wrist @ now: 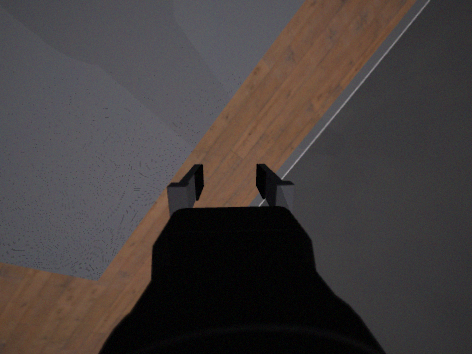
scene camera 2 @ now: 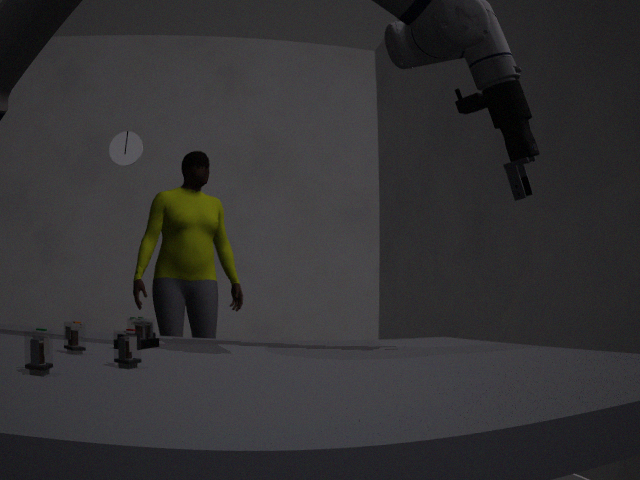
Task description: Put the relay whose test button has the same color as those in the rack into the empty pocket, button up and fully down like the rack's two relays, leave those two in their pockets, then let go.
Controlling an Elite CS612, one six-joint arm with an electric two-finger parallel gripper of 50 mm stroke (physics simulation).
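Places are measured from the arm's base along level axes (x ahead, y down, z left), in centimetres.
Pixels of known places: gripper, fingertip midpoint: (wrist: 229, 175) (scene camera 2: 524, 197).
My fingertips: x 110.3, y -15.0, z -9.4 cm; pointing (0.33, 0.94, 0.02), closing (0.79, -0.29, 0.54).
For each thing: its top centre in the pictures, then the offset to it from my fingertips. "pt": a spot on its surface instead. Level surfaces: height alone.
- rack, surface spot: (scene camera 2: 150, 343) pt dx -61.0, dy +25.5, dz +16.0 cm
- clear relay with a green button, top centre: (scene camera 2: 38, 329) dx -72.4, dy +21.9, dz -19.3 cm
- relay with an orange button, top centre: (scene camera 2: 74, 321) dx -71.7, dy +21.9, dz +0.3 cm
- relay with a red button, top centre: (scene camera 2: 127, 329) dx -63.7, dy +21.9, dz -10.0 cm
- pale table, surface height: dy +26.3 cm
In the scene view the rack (scene camera 2: 150, 343) stands at the left back of the table, partly hidden, with two green-button relays (scene camera 2: 140, 328) in it. A clear relay with a green button (scene camera 2: 38, 352) stands upright at the far left. A relay with an orange button (scene camera 2: 74, 338) stands behind it. A relay with a red button (scene camera 2: 127, 349) stands in front of the rack and hides part of it. The empty pocket cannot be made out. My gripper (scene camera 2: 519, 197) (wrist: 229, 175) is open and empty, high above the table at the right, far from the relays.
The pale table (scene camera 2: 330, 397) (wrist: 75, 150) spreads below, its edge crossing the wrist view over a wooden floor (wrist: 270, 105). A person in a yellow top (scene camera 2: 188, 232) stands behind the table. A clock (scene camera 2: 126, 148) hangs on the wall.
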